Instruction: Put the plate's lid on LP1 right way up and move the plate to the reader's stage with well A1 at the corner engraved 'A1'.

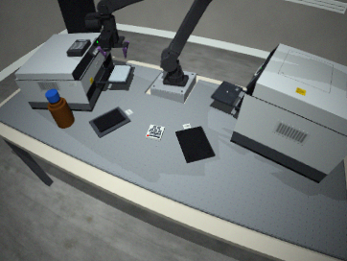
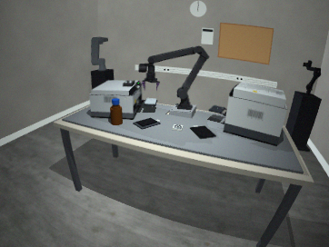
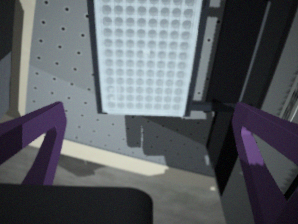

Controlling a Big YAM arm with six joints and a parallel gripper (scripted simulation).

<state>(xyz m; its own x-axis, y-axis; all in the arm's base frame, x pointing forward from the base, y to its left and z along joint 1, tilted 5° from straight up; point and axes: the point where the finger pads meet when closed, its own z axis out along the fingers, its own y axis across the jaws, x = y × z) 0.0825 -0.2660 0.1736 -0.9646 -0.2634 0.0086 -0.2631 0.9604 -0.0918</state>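
Now: the white multi-well plate 100 mm below my hand and 10 mm behind it. Also, from my hand: label (190 mm below, 160 mm ahead, 120 mm to the left); then lidded plate (250 mm ahead, 180 mm below, 60 mm to the left); then LP1 pad (250 mm ahead, 190 mm below, 60 mm to the left).
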